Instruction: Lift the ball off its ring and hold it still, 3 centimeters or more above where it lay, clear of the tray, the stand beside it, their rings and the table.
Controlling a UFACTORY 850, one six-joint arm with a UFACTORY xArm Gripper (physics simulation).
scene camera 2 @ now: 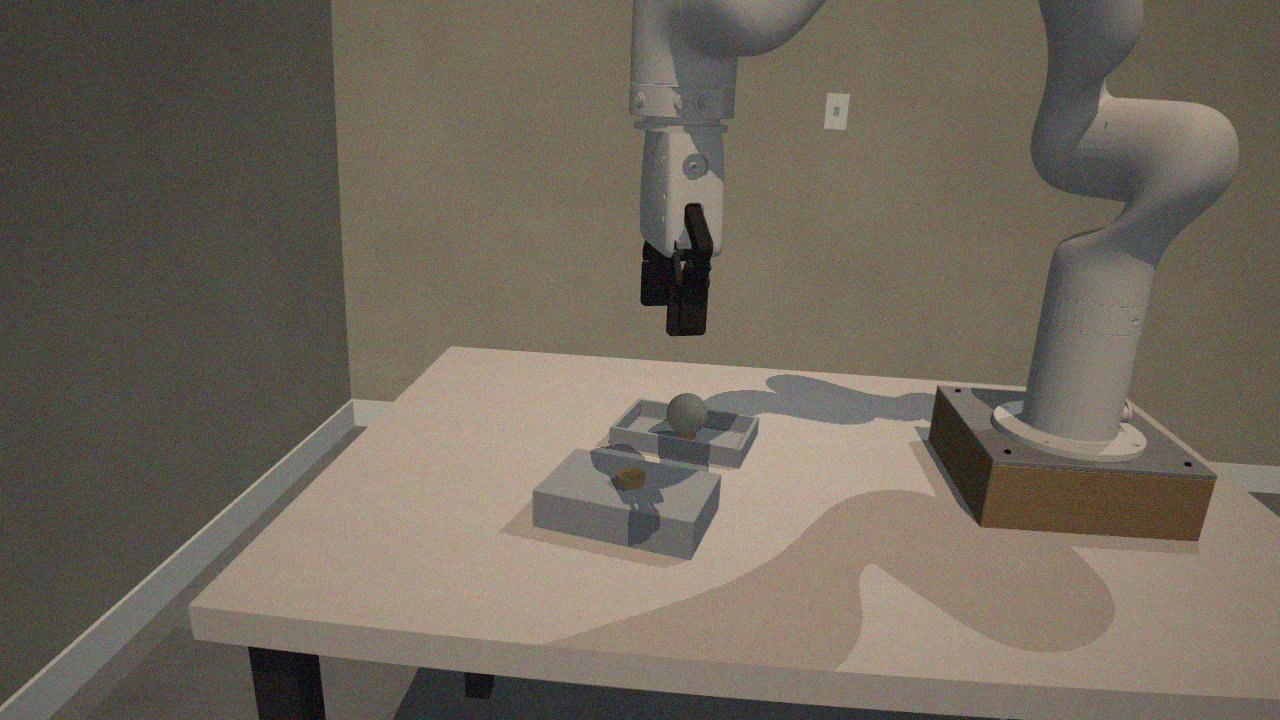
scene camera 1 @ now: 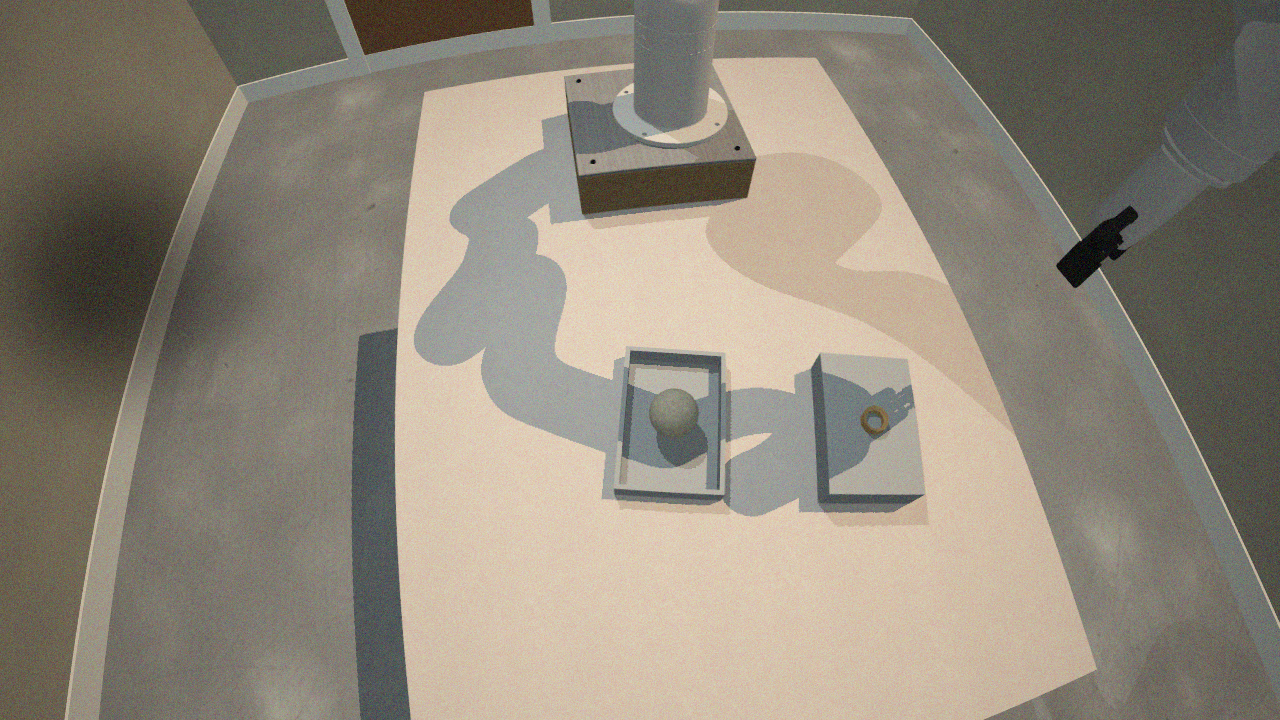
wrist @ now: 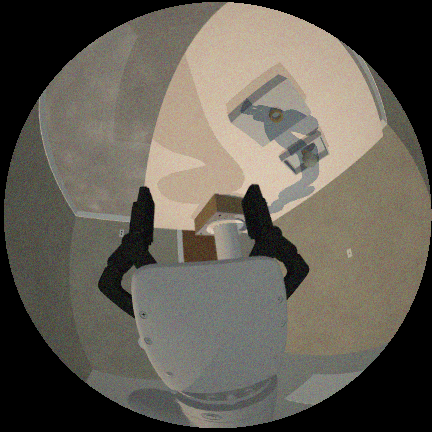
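The pale round ball (scene camera 1: pixel 674 412) (scene camera 2: pixel 686 414) (wrist: pixel 310 158) rests inside the shallow grey tray (scene camera 1: pixel 669 491) (scene camera 2: pixel 635 445) (wrist: pixel 289 166). Its ring is mostly hidden beneath it; a brownish sliver shows under the ball in scene camera 2. The grey block-shaped stand (scene camera 1: pixel 868 479) (scene camera 2: pixel 572 514) (wrist: pixel 250 132) is beside the tray, with a brass-coloured ring (scene camera 1: pixel 863 420) (scene camera 2: pixel 629 480) (wrist: pixel 270 115) on top. My gripper (scene camera 1: pixel 1074 270) (scene camera 2: pixel 671 313) (wrist: pixel 198 192) is open and empty, high above the table and apart from the ball. In scene camera 2 its fingers point down.
The pale table (scene camera 1: pixel 716 608) (scene camera 2: pixel 358 555) (wrist: pixel 310 50) carries the tray, the stand and the arm's wood-sided base block (scene camera 1: pixel 666 188) (scene camera 2: pixel 1092 501) (wrist: pixel 227 204). Arm shadows fall across the tray and stand. Walls stand beyond the table.
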